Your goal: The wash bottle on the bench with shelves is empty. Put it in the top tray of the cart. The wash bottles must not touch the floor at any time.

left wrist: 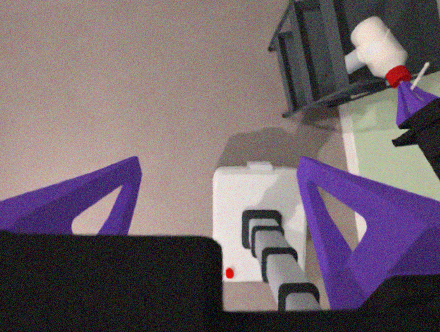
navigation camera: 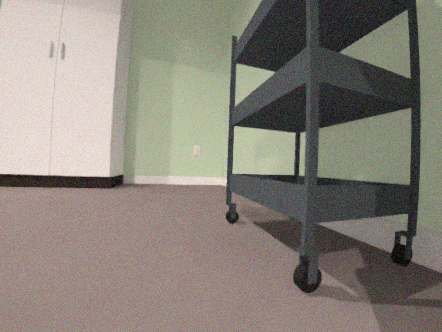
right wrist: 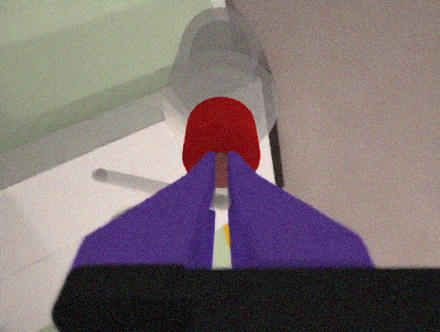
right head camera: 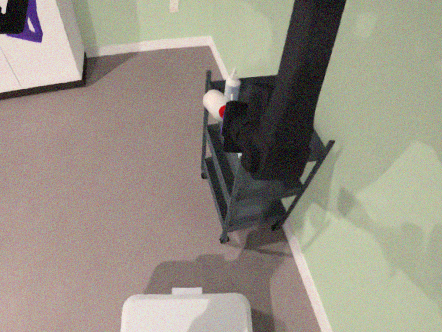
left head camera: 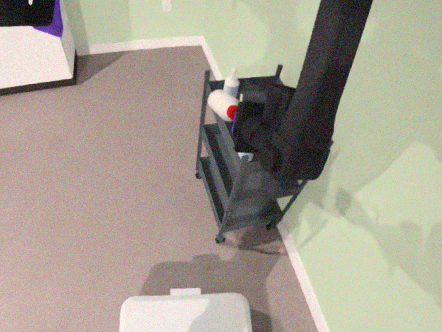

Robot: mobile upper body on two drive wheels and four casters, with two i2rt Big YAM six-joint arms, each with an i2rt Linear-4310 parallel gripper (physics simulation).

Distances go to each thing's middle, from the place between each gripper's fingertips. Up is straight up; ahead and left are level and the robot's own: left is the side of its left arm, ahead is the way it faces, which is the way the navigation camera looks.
Labels:
The white wash bottle with red cap [right wrist: 220, 95] lies 60 mm ahead of my right hand, 10 mm to the left of it and 30 mm below it.
I see my left gripper 19 cm short of the white wash bottle with red cap, 32 cm to the left of it and 29 cm above it.

